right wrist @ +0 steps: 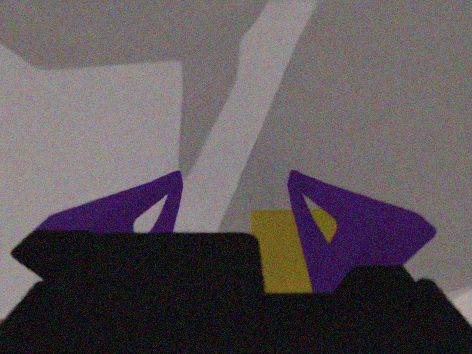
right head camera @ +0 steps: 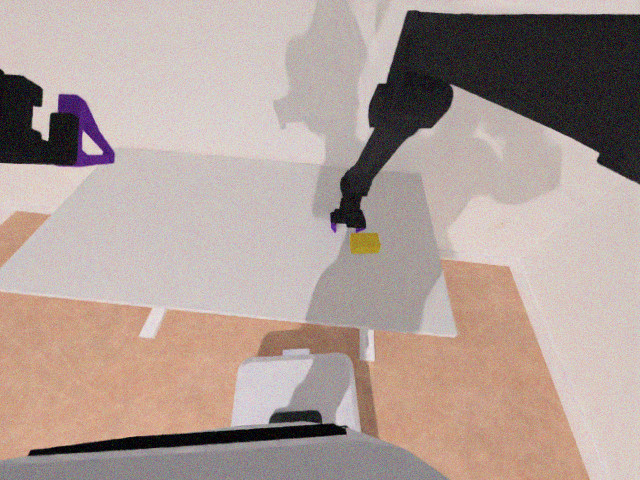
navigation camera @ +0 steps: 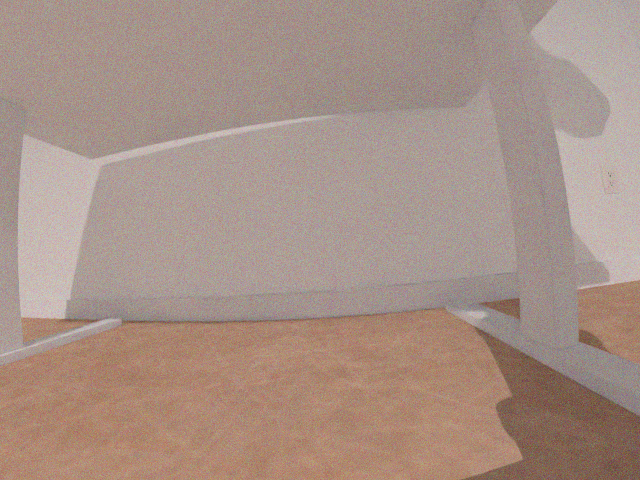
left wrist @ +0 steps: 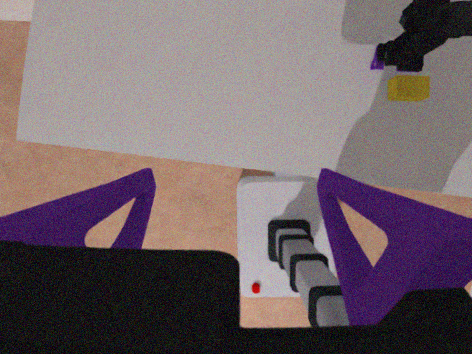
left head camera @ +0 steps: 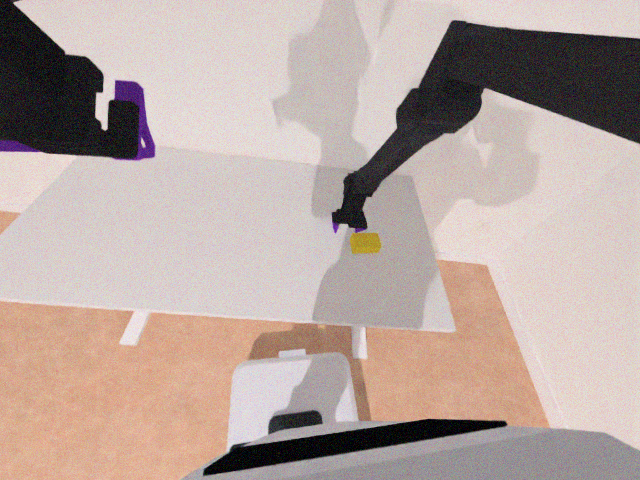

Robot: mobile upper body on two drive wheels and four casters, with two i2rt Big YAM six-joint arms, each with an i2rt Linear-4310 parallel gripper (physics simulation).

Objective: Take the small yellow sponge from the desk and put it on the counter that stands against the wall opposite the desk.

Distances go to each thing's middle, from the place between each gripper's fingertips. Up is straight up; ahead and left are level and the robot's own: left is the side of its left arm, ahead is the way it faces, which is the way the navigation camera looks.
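Yellow sponge (right wrist: 284,268): my left hand 55 cm above it, 24 cm short of it, 50 cm to the left of it.
Yellow sponge: my right hand 2 cm below it, 7 cm past it, 6 cm to the left of it.
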